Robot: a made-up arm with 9 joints.
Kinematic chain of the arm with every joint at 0, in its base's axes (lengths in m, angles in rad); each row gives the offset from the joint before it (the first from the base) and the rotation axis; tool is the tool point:
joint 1: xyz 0 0 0.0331 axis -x
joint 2: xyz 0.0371 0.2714 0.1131 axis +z
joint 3: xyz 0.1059 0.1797 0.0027 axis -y
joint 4: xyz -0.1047 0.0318 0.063 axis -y
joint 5: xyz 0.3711 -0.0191 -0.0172 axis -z
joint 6: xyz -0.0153 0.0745 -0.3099 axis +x
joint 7: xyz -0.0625 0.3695 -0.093 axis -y
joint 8: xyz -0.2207 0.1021 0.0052 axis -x
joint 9: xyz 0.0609 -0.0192 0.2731 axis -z
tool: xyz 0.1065 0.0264 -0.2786
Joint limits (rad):
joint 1: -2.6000..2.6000
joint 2: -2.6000..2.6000
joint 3: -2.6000..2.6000
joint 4: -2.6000..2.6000
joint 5: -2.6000..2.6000
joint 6: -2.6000..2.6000
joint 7: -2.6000..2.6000
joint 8: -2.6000..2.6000
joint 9: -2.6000..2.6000
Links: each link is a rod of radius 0.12 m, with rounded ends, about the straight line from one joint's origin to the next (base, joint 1, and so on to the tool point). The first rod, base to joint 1, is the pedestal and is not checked.
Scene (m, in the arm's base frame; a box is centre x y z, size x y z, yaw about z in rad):
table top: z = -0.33
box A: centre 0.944 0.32 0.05 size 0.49 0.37 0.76 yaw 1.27
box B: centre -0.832 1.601 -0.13 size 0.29 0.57 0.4 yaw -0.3
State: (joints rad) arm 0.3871 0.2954 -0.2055 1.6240 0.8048 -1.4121 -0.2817 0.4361 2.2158
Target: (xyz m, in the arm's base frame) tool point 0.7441 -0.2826 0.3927
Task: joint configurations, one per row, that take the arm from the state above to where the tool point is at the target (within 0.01 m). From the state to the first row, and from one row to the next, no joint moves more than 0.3 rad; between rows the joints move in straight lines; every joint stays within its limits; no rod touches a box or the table.
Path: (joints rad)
1: 0.2459 0.1039 -0.0958 1.8359 0.9284 -1.2233 -0.4138 0.4220 1.9321
2: 0.1046 -0.0875 0.0138 2.0478 1.0521 -1.0346 -0.5459 0.4079 1.6485
3: -0.0366 -0.2790 0.1235 2.2596 1.1757 -0.8458 -0.6780 0.3937 1.3648
4: -0.1779 -0.4705 0.2332 2.4715 1.2993 -0.6570 -0.8101 0.3796 1.0812
5: -0.1694 -0.6384 0.1064 2.2765 1.1881 -0.8898 -0.7068 0.4136 1.3357
6: -0.1610 -0.8063 -0.0203 2.0815 1.0768 -1.1225 -0.6035 0.4477 1.5903
7: -0.1526 -0.9741 -0.1471 1.8865 0.9655 -1.3552 -0.5003 0.4817 1.8449
8: -0.1441 -1.1420 -0.2738 1.6915 0.8543 -1.5879 -0.3970 0.5158 2.0995

